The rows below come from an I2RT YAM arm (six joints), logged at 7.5 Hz.
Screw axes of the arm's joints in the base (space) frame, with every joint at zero. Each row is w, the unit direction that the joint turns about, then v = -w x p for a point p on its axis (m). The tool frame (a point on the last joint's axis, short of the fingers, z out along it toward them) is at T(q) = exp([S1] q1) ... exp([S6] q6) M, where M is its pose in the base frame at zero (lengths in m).
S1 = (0, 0, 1, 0.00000, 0.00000, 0.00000)
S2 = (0, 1, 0, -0.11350, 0.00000, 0.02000)
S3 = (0, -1, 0, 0.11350, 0.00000, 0.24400)
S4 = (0, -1, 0, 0.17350, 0.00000, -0.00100)
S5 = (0, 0, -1, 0.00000, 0.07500, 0.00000)
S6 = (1, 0, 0, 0.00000, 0.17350, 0.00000)
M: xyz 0.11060 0.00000 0.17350 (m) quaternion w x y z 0.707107 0 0.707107 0
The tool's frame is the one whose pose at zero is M.
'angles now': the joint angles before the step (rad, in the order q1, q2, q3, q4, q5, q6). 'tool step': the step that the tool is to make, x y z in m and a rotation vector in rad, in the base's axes. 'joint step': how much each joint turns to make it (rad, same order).
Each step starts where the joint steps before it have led.
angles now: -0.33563, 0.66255, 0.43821, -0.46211, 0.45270, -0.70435
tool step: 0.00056, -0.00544, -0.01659, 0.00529, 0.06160, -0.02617
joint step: -0.03196, 0.04268, -0.04156, 0.03247, 0.00624, -0.01790
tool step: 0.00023, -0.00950, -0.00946, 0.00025, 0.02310, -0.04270
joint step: -0.05851, 0.04206, -0.02445, 0.05351, -0.00573, -0.01906
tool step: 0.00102, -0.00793, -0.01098, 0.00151, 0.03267, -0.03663
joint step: -0.04192, 0.05566, -0.02369, 0.05555, 0.00500, -0.01434
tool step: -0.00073, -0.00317, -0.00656, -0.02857, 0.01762, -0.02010
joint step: -0.01432, 0.01747, -0.02584, 0.05090, 0.02747, -0.02242
